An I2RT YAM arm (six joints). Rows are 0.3 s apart.
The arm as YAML. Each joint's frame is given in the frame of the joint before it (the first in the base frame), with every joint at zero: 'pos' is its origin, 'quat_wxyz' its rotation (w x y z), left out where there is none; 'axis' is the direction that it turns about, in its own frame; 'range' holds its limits. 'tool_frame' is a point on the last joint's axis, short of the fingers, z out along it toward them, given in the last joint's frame.
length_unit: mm
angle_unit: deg
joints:
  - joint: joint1
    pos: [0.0, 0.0, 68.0]
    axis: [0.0, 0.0, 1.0]
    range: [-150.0, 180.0]
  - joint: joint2
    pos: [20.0, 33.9, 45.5]
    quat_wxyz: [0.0, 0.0, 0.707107, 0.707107]
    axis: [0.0, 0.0, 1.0]
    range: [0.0, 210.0]
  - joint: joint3
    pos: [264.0, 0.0, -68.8]
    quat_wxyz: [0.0, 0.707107, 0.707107, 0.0]
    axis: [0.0, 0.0, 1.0]
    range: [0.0, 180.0]
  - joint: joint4
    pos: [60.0, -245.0, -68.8]
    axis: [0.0, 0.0, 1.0]
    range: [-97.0, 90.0]
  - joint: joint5
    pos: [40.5, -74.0, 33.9]
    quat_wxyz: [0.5, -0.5, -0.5, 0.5]
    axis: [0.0, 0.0, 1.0]
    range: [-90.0, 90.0]
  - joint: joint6
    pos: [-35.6, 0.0, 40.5]
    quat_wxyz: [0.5, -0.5, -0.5, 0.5]
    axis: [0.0, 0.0, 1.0]
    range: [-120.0, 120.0]
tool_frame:
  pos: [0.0, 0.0, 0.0]
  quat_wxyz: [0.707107, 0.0, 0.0, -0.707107]
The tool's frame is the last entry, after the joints.
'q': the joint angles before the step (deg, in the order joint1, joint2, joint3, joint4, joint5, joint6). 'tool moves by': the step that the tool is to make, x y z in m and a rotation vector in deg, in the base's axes. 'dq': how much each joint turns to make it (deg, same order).
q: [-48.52, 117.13, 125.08, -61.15, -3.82, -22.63]
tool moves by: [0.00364, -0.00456, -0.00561, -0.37, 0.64, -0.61]
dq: [0.04, 1.21, 0.51, 0.55, 0.97, 0.09]
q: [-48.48, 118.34, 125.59, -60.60, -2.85, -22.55]
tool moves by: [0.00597, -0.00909, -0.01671, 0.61, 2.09, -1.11]
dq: [-0.07, 2.61, 0.50, 0.27, 1.55, 0.16]
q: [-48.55, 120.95, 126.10, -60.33, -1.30, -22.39]
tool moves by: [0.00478, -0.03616, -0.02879, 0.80, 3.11, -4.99]
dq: [-2.17, 9.17, 8.82, -2.27, 3.10, 1.33]
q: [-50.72, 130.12, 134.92, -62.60, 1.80, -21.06]
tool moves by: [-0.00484, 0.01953, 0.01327, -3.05, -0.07, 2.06]
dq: [1.13, -6.64, -8.46, 4.29, 1.08, -1.82]
